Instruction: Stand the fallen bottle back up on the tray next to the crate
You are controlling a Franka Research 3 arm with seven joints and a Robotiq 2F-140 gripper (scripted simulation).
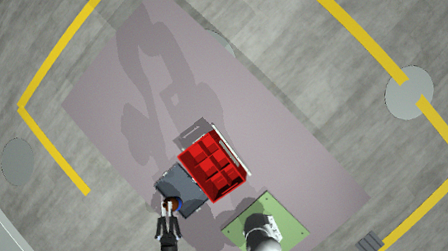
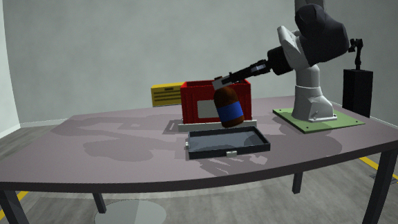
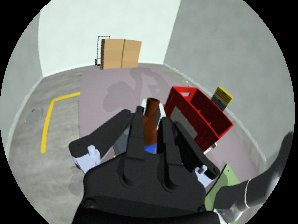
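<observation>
The glass bottle is 6 cm below my hand. Also, from my hand: tray (20 cm below, 2 cm to the right); red crate (28 cm to the right, 13 cm below, 4 cm ahead).
</observation>
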